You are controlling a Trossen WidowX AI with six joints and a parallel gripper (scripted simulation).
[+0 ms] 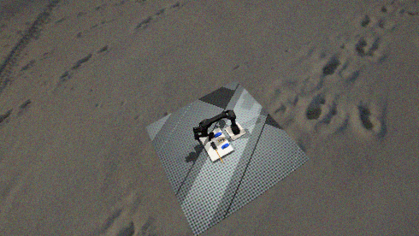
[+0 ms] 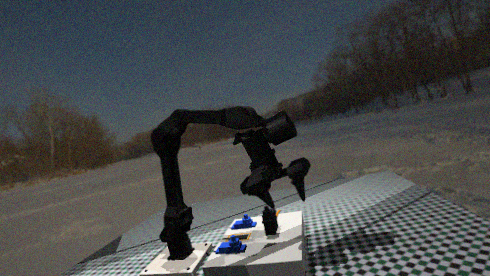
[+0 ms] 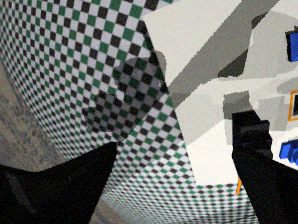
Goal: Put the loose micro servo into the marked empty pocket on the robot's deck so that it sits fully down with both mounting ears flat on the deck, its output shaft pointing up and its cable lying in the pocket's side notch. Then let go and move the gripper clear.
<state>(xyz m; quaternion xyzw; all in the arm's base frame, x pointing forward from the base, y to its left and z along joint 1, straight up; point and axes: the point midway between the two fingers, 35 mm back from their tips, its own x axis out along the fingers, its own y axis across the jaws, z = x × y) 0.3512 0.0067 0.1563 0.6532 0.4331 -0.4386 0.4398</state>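
Right now my gripper tip is 120 mm above the white deck, 60 mm past it and 30 mm to the right of it.
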